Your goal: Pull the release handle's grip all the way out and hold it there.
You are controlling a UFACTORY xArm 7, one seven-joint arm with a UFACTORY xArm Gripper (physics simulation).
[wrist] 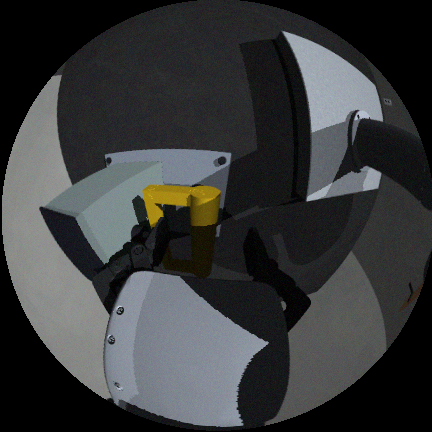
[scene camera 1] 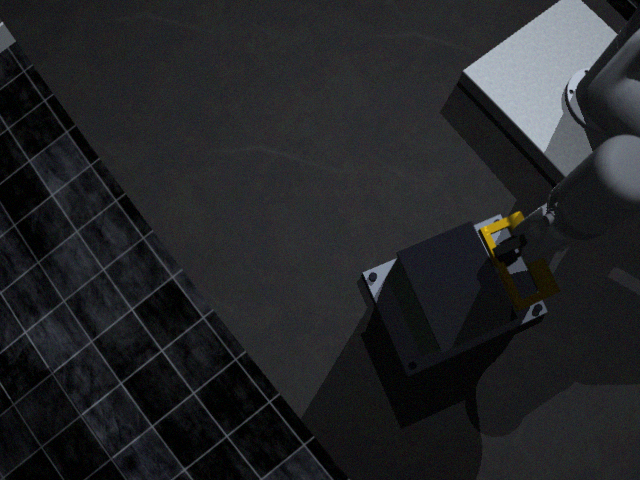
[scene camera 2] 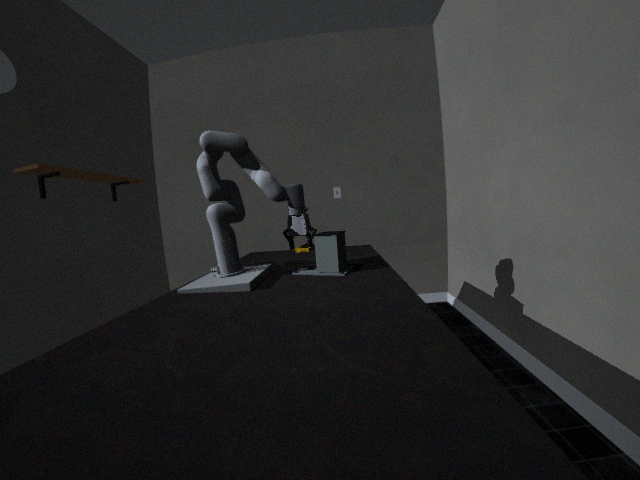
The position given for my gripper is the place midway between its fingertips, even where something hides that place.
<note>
In view: my gripper (scene camera 1: 530,245) and a base plate (wrist: 183,167).
My gripper also shows in the wrist view (wrist: 207,232).
</note>
